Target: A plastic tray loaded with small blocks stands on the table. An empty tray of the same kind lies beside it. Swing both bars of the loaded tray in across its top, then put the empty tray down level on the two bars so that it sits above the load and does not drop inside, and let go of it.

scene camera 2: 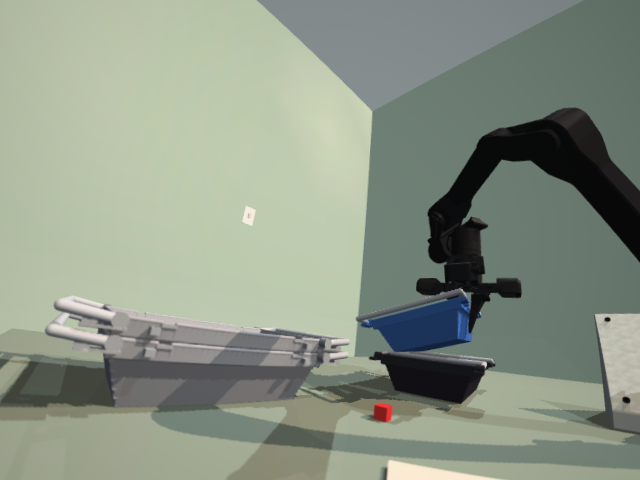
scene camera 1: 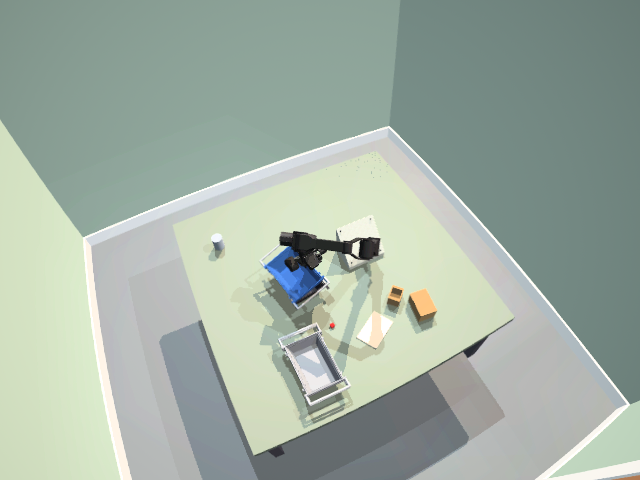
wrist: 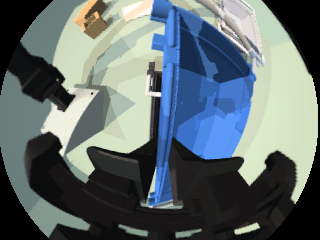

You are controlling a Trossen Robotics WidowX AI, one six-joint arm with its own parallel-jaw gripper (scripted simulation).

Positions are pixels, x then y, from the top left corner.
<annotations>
blue tray: scene camera 2; scene camera 1; wrist 207,88
same spot on blue tray: (scene camera 1: 297,284) = (scene camera 2: 418,349)
</annotations>
